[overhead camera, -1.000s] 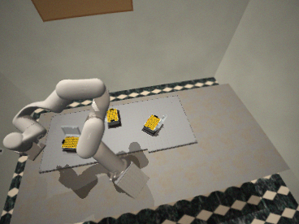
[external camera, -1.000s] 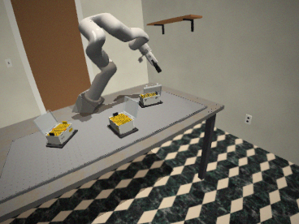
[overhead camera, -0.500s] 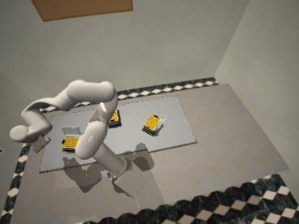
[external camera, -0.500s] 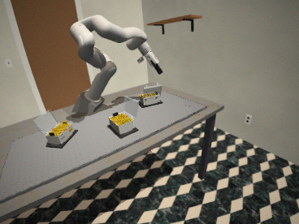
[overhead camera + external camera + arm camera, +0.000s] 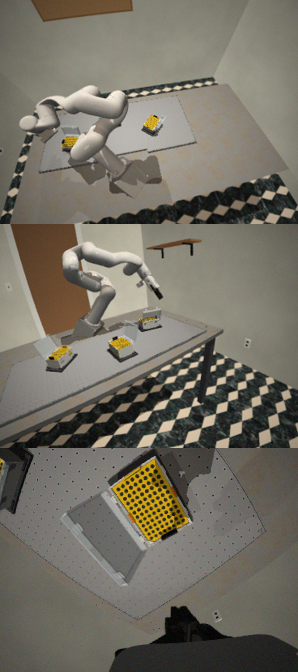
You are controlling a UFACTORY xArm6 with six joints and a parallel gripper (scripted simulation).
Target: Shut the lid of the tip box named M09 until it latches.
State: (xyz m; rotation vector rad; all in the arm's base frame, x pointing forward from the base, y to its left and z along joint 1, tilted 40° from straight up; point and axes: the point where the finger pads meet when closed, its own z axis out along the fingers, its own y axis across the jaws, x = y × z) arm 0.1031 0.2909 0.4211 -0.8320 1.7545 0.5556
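Now: hand 50 mm short of the lid, 90 mm to the left of it and 110 mm above it. Also, from my hand: tip box 90 mm to the right, 140 mm below.
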